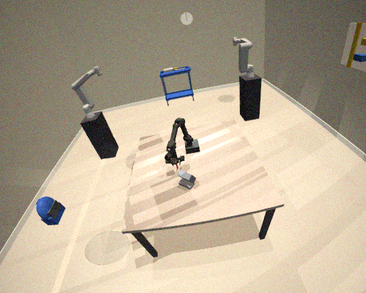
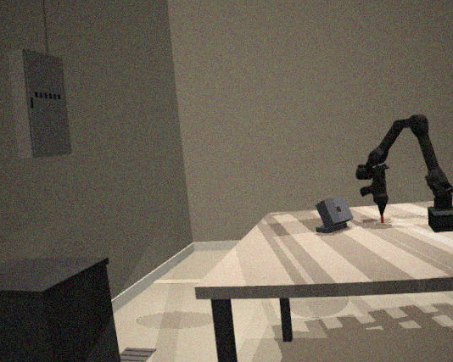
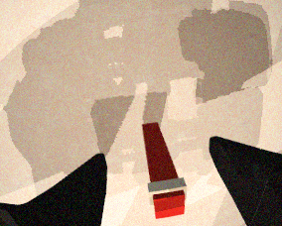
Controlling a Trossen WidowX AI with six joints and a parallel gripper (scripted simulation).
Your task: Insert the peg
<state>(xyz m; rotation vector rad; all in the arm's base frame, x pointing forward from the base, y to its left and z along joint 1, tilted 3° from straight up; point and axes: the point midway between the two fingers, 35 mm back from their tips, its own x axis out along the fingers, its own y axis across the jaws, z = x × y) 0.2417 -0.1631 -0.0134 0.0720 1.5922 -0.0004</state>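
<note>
The grey-blue sloped panel is 20 cm ahead of my gripper tip, 9 cm to the left of it and 4 cm above it. From my gripper tip the other things lie so: red peg: 2 cm above.
</note>
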